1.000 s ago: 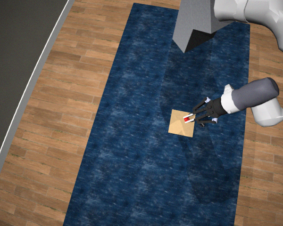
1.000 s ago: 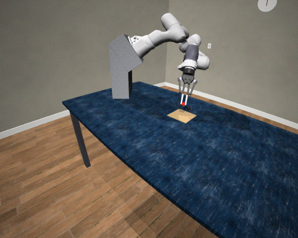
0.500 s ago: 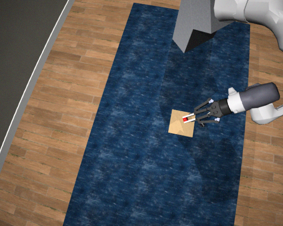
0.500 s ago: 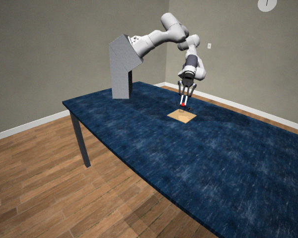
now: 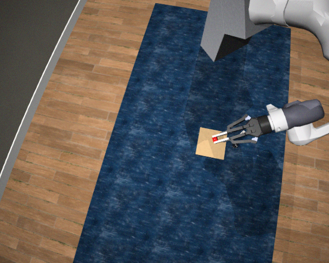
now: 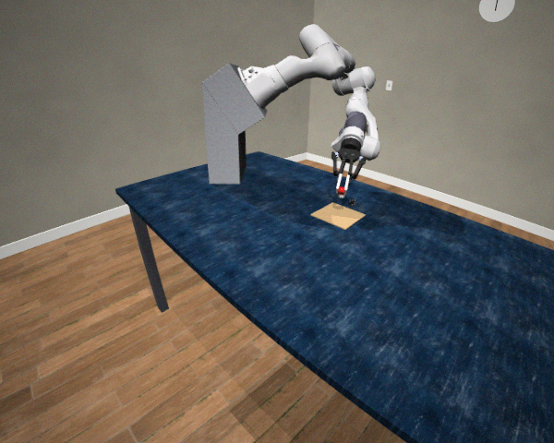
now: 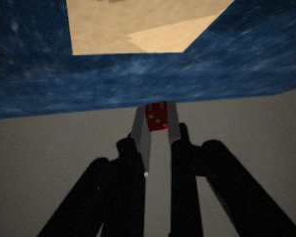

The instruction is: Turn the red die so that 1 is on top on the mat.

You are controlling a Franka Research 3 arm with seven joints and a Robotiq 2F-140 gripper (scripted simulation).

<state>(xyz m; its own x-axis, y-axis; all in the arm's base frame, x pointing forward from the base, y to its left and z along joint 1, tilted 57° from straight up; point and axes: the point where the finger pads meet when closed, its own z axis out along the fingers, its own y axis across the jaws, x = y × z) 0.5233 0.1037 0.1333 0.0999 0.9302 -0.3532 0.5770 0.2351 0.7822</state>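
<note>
Right now the tan mat is 1 cm ahead of my hand, 1 cm to the right of it and 11 cm below it. The rest, counted from my hand: white die (12 cm behind, 9 cm to the left, 10 cm below); black die (4 cm behind, 9 cm to the left, 10 cm below); red die (2 cm ahead, 1 cm to the right, 2 cm below).
</note>
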